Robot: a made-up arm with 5 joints.
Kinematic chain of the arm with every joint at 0, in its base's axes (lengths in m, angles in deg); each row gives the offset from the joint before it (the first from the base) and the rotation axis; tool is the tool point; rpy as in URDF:
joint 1: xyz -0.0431 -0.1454 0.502 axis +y
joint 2: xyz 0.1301 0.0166 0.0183 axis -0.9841 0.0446 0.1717
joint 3: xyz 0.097 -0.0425 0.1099 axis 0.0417 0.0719 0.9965
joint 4: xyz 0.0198 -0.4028 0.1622 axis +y
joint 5: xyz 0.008 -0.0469 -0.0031 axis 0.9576 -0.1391 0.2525
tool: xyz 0.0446 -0.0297 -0.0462 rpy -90 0 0
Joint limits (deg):
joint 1: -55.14..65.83
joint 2: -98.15..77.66
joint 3: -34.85..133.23
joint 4: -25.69..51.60
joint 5: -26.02..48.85
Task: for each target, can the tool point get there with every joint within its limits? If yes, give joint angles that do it. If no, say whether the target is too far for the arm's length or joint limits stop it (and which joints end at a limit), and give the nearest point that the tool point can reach.
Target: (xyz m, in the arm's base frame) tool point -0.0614 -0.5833 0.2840
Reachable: yes | joints 8.69 -50.45 -21.26 35.93 17.51
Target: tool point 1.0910 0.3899 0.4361
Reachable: no: too far | nearest point 0.6948 0.1256 0.4591 | short by 0.477 m
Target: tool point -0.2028 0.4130 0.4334
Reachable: no: joint limits stop it (at a limit: joint 1, joint 3, joint 4, joint 5) | nearest point -0.0443 0.2519 0.0379 | short by 0.456 m
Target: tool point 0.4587 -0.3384 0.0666
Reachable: yes | joints 55.64 -81.24 113.66 34.92 2.88
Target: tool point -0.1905 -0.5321 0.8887
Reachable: yes | joints -44.18 18.29 -19.98 5.86 19.64
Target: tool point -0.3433 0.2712 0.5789
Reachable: no: joint limits stop it (at a limit: joint 1, joint 2, joint 3, joint 4, joint 5) | nearest point -0.3970 -0.0382 0.8248 | short by 0.399 m
